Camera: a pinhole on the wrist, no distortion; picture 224 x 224 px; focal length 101.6 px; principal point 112.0 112.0 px. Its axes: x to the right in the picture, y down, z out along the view. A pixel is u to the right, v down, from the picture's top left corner.
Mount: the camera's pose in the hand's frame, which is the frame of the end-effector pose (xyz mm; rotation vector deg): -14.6 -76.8 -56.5 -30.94 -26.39 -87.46
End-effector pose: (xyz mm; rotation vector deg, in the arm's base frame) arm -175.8 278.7 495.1 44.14 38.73 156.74
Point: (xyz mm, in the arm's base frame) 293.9 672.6 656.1
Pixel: outside the picture
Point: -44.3 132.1 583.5
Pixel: 68 64
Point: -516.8 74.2 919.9
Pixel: 32 212
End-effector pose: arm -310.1 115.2 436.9 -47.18 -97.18 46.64
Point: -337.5 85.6 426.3
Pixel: 112 98
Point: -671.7 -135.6 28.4
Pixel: 135 48
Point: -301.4 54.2 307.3
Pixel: 65 39
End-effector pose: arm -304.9 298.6 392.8 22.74 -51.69 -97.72
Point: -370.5 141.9 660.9
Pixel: 92 177
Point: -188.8 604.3 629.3
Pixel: 85 32
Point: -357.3 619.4 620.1
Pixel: 130 47
